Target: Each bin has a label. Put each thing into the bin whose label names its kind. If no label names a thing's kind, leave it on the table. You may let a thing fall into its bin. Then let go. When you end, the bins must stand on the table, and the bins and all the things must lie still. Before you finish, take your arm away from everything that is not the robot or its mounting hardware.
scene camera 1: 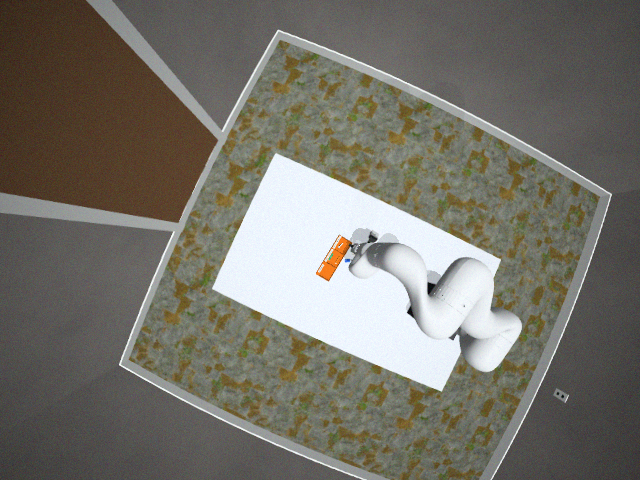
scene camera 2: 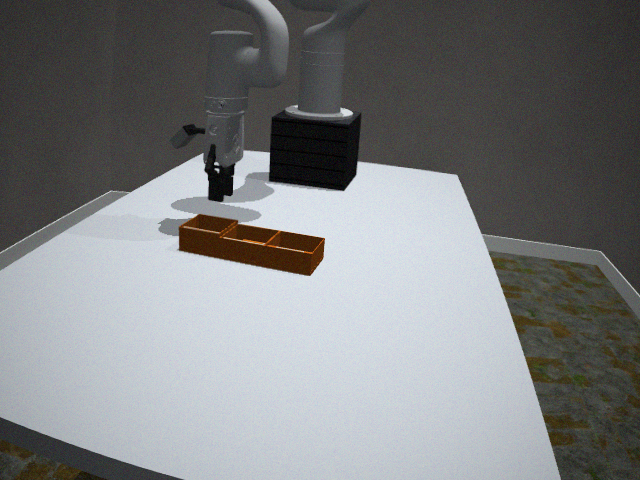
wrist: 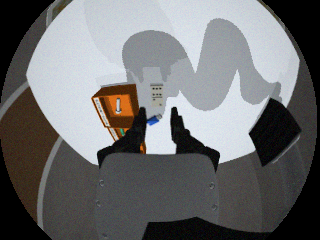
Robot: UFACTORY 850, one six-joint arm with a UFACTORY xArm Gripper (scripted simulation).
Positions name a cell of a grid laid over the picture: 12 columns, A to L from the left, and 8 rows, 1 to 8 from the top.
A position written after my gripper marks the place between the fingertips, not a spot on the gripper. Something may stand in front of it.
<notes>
In view: my gripper (scene camera 2: E4) and an orange bin (scene camera 2: F5).
The orange bin shows as well in the wrist view (wrist: D4). My gripper is seen too in the wrist view (wrist: F4).
</notes>
